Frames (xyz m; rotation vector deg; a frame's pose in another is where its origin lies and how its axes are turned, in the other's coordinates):
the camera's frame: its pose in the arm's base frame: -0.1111 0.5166 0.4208 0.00 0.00 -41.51
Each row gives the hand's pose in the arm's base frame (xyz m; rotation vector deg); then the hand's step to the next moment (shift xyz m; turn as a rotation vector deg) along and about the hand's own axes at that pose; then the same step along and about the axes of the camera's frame.
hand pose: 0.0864 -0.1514 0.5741 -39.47 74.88 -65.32
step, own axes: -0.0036 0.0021 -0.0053 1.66 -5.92 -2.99
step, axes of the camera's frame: -0.0065 0.0011 -0.0015 -1.45 -5.23 4.16
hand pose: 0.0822 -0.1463 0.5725 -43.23 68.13 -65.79
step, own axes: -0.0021 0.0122 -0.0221 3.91 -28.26 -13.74
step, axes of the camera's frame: -0.0186 -0.0058 -0.0161 -8.93 -21.72 21.24
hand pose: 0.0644 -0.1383 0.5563 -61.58 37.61 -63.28
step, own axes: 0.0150 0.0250 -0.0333 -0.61 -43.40 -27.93
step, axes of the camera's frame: 0.0056 -0.0272 -0.0344 -22.33 -35.96 29.53
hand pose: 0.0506 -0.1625 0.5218 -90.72 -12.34 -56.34
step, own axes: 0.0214 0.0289 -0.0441 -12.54 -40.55 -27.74
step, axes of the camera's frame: 0.0447 -0.0340 -0.0088 -29.05 -36.80 19.31
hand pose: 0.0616 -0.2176 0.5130 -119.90 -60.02 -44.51
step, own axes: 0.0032 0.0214 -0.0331 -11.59 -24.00 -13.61
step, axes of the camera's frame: 0.0319 -0.0170 0.0161 -18.52 -22.55 6.64
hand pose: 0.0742 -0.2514 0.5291 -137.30 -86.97 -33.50
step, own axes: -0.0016 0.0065 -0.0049 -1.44 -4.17 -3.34
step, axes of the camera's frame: 0.0072 -0.0017 0.0037 -3.24 -3.86 2.28
